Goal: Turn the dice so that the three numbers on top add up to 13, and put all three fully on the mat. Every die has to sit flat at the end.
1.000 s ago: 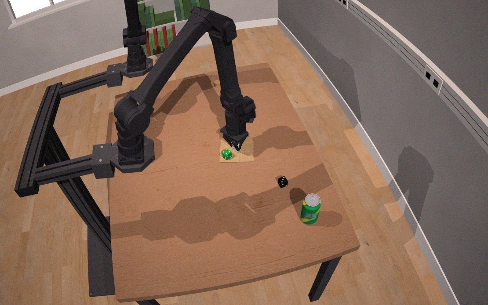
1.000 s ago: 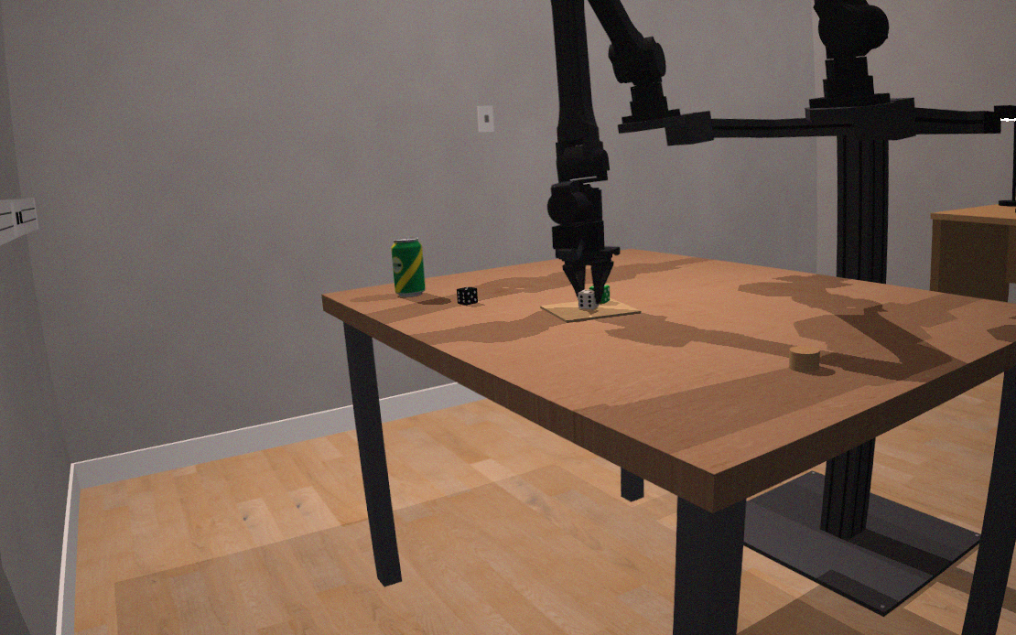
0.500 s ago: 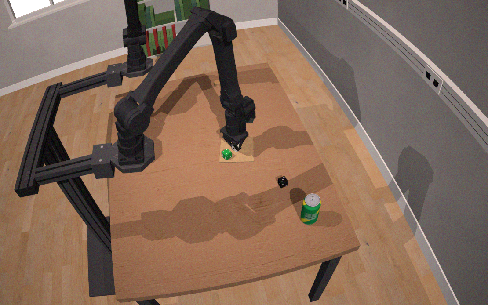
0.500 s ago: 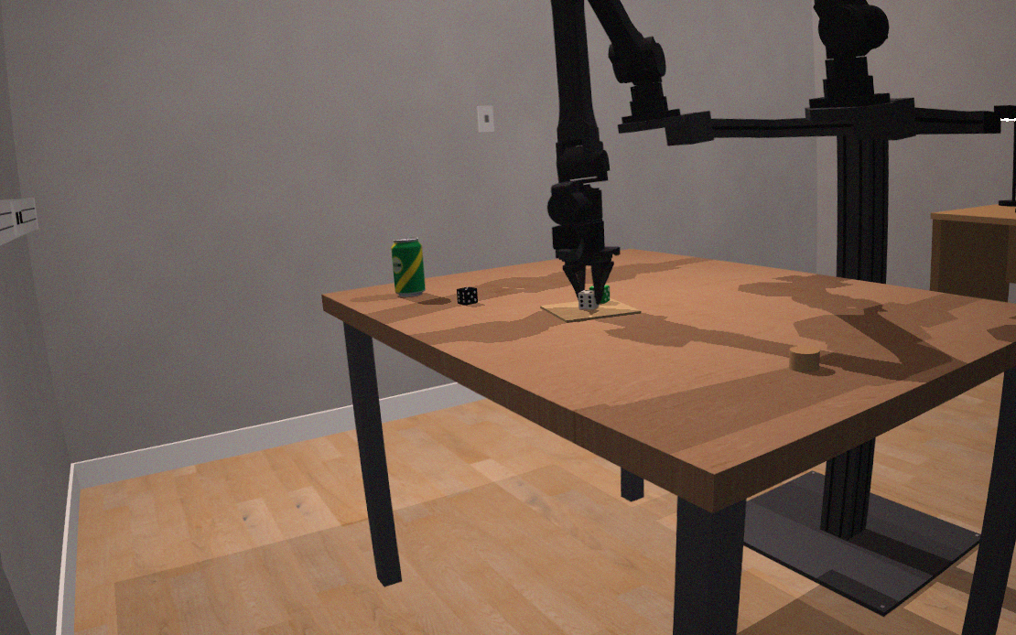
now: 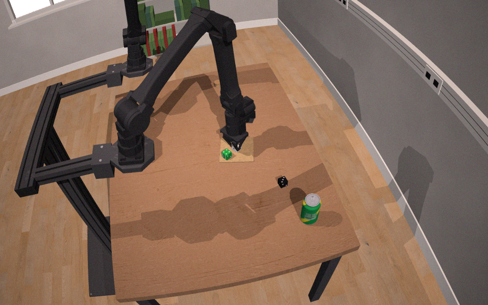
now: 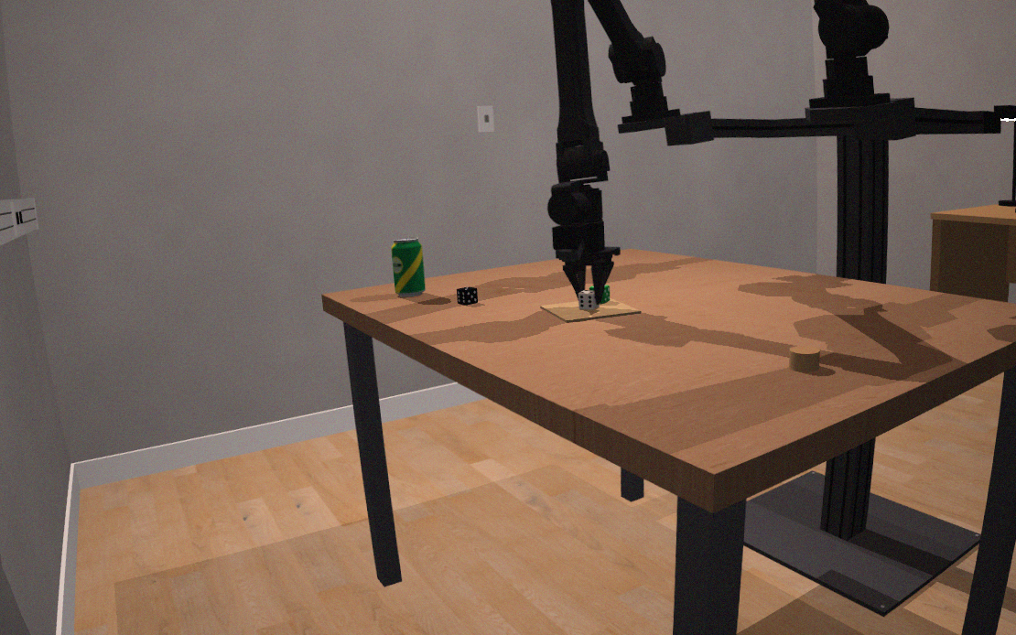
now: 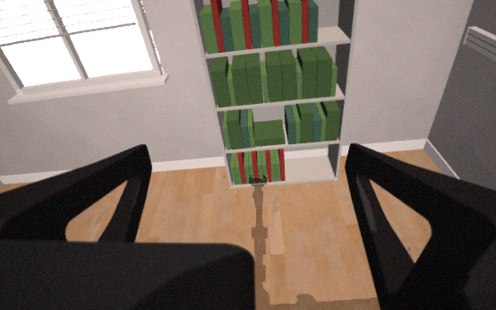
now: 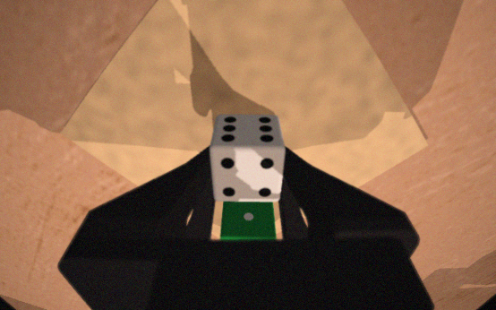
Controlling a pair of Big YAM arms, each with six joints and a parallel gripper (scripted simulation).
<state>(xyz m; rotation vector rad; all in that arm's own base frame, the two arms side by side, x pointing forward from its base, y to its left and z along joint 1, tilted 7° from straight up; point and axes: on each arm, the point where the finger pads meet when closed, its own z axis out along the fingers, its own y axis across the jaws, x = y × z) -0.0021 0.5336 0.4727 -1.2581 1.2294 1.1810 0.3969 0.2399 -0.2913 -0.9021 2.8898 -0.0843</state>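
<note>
Now: right hand 2 cm above the mat. The rest, counted from my right hand: green die 4 cm behind, 3 cm to the right; then small wooden cylinder 49 cm to the left, 1 cm below, 1 cm ahead.
</note>
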